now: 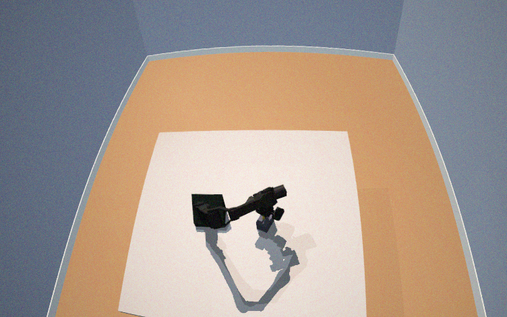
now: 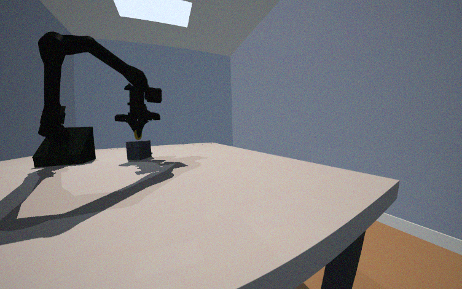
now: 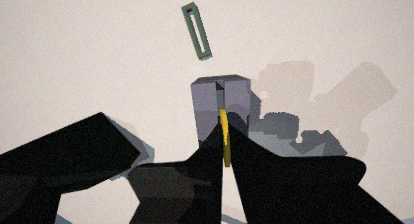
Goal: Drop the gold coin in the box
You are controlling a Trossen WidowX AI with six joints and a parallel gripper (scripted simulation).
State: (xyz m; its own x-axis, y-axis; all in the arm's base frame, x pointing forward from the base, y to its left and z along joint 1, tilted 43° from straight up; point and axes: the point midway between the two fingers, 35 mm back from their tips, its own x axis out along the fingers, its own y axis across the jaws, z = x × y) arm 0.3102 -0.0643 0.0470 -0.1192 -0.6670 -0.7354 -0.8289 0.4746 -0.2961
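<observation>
Right now my gripper tip is 10 mm below the gold coin.
</observation>
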